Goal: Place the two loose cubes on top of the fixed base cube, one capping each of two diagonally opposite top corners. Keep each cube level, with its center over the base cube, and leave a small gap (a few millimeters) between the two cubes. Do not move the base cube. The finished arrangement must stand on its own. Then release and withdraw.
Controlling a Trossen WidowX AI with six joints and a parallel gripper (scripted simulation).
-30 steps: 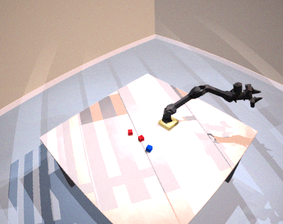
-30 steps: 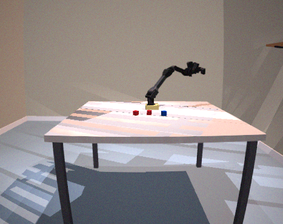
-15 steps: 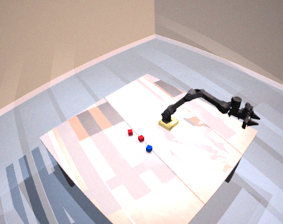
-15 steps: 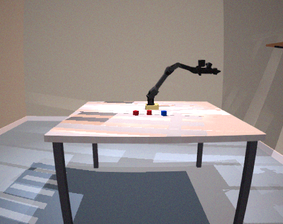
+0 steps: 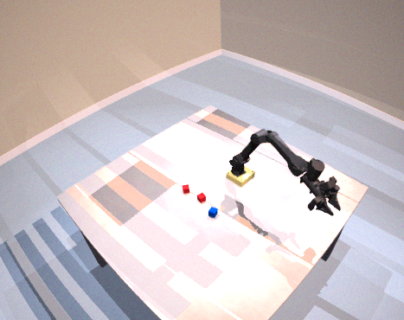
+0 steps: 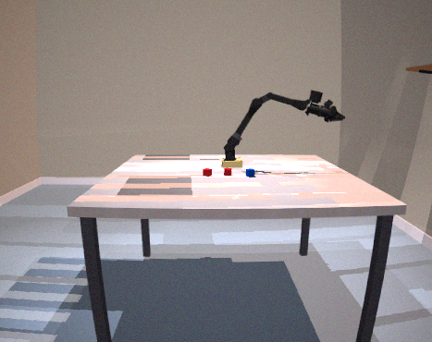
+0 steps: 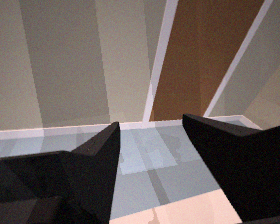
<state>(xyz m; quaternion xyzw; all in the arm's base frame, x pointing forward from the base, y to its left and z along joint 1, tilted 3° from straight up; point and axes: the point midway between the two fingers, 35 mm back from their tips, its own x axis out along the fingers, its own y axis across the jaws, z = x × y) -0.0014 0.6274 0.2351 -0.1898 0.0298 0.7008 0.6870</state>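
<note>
My gripper tip is 500 mm to the left of the blue cube, 280 mm above it and 260 mm short of it.
</note>
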